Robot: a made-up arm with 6 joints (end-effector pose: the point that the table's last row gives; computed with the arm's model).
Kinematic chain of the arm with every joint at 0, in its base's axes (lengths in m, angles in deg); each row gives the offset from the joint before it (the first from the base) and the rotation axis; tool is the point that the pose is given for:
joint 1: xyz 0 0 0.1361 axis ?
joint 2: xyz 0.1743 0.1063 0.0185 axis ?
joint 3: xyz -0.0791 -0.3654 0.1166 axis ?
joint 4: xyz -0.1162 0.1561 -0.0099 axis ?
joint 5: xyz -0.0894 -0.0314 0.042 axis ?
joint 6: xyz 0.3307 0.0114 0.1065 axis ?
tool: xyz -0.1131 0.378 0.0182
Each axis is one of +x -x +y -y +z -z.
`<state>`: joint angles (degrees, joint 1 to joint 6).
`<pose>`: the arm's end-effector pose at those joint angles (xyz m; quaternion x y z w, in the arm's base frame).
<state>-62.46 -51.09 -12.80 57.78 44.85 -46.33</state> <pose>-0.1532 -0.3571 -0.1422 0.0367 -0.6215 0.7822 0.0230</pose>
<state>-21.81 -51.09 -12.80 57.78 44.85 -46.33</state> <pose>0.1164 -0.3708 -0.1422 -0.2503 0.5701 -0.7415 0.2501</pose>
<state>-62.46 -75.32 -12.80 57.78 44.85 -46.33</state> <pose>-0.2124 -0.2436 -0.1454 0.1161 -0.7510 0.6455 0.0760</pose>
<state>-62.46 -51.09 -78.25 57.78 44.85 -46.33</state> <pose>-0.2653 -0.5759 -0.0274 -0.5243 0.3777 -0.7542 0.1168</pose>
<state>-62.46 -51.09 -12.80 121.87 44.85 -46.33</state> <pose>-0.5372 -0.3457 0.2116 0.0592 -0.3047 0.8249 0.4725</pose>
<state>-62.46 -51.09 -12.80 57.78 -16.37 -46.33</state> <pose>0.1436 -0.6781 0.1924 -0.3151 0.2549 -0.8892 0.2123</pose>
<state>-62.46 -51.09 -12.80 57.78 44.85 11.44</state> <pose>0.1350 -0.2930 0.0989 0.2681 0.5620 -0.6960 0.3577</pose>
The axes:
joint 1: +z
joint 2: -y
joint 3: +x
joint 4: -z
joint 5: +y
joint 6: +z

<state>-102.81 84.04 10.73 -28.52 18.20 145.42</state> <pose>-0.3858 0.0772 0.2963 -0.3750 0.4159 0.4989 0.6614</pose>
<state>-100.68 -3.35 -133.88 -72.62 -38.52 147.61</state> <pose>-0.1603 -0.3327 0.0420 0.6931 0.2665 0.6271 0.2353</pose>
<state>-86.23 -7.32 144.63 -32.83 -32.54 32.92</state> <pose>-0.5932 0.1970 0.3639 0.1685 -0.9314 -0.3075 0.0981</pose>
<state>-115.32 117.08 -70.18 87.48 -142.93 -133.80</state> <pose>-0.0550 -0.9443 0.0352 -0.4928 -0.2801 0.8238 0.0107</pose>
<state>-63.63 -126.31 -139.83 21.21 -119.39 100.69</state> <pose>-0.0439 -0.6250 0.4361 -0.0897 -0.4642 0.8782 0.0720</pose>
